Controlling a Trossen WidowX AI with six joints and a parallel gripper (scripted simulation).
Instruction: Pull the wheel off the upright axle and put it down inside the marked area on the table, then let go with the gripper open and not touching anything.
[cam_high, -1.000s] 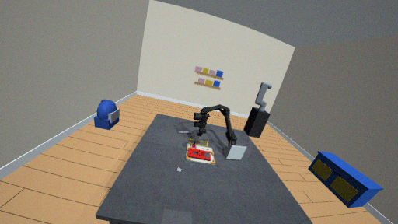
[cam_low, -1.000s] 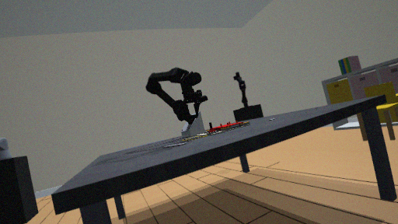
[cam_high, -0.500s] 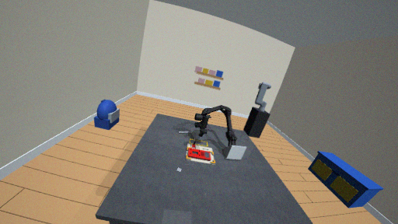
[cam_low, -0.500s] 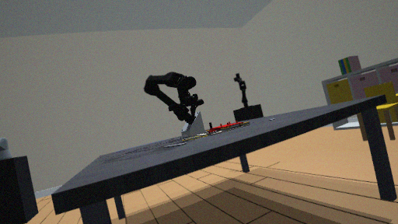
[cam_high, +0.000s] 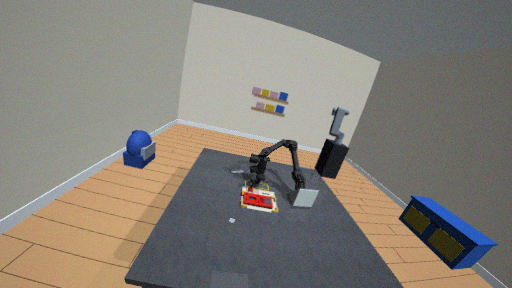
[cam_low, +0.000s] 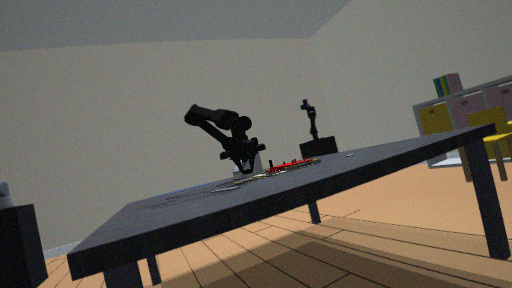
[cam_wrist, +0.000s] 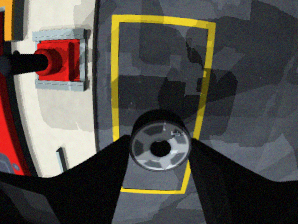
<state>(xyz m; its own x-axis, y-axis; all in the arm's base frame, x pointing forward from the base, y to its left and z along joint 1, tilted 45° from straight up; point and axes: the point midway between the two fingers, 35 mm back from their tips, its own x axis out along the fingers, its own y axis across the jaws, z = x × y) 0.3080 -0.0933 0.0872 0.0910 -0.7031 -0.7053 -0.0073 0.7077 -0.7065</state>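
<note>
The grey wheel lies right at my gripper tip. The rest, counted from my gripper tip: upright axle 90 mm to the left, 50 mm ahead.
</note>
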